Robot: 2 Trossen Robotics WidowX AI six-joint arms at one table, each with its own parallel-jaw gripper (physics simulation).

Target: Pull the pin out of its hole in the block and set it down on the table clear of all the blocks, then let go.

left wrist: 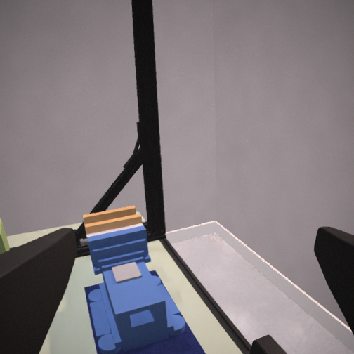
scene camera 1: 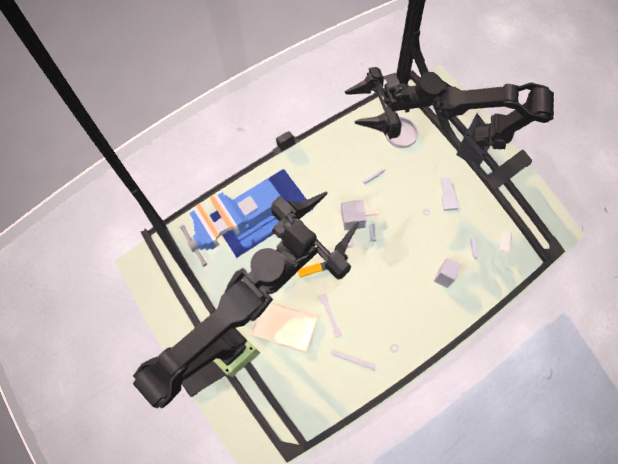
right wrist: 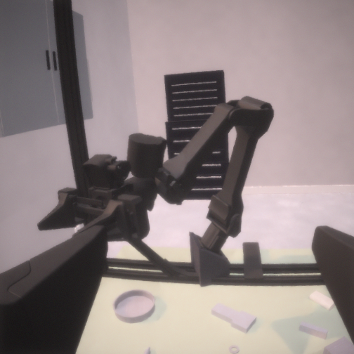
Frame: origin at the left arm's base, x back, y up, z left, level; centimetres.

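Seen in the pictures: left gripper, fingertip midpoint: (scene camera 1: pixel 349 107); right gripper, fingertip midpoint: (scene camera 1: pixel 342 207); left arm's base, link origin: (scene camera 1: pixel 480 135); right arm's base, link origin: (scene camera 1: pixel 227 347).
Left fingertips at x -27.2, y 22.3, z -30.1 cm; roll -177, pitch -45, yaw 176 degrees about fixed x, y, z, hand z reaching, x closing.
Observation:
Offsets run from my left fingertips to a thing's top centre. "spot": to the spot under its first point.
A grey block {dx -12.8, dy -25.4, dz +10.2 cm} (scene camera 1: pixel 353 210) stands near the middle of the table in the scene view. A thin pinkish pin {dx -10.4, dy -27.3, dz +12.9 cm} (scene camera 1: pixel 372 212) sticks out sideways from its right side; its inner part is hidden. A second grey block {dx -13.7, dy -22.4, dz +40.1 cm} (scene camera 1: pixel 448 272) (right wrist: pixel 341 347) sits farther right, apart from it. My left gripper (scene camera 1: pixel 352 106) (left wrist: pixel 197 241) is open and empty, high near the round dish. My right gripper (scene camera 1: pixel 341 209) (right wrist: pixel 212 238) is open and empty, in the air; in the scene view its fingertips overlap the area around the first block. The pin does not show in the wrist views.
A blue model {spot: dx -23.9, dy -22.9, dz -12.6 cm} (scene camera 1: pixel 257 197) (left wrist: pixel 135 295) lies left of the first block. A round dish (right wrist: pixel 134 306), a stick {dx +1.6, dy -30.2, dz +8.7 cm} (scene camera 1: pixel 374 176), a stepped piece {dx +8.7, dy -30.0, dz +29.6 cm} (scene camera 1: pixel 449 194) (right wrist: pixel 234 317), a grey piece {dx -14.0, dy -29.8, dz +17.1 cm} (scene camera 1: pixel 372 233), an orange handle {spot: dx -31.5, dy -29.6, dz +8.6 cm} (scene camera 1: pixel 310 270), a pale panel {dx -47.4, dy -28.9, dz +10.9 cm} (scene camera 1: pixel 285 327) and a long bar {dx -45.4, dy -30.2, dz +30.6 cm} (scene camera 1: pixel 353 359) lie around.

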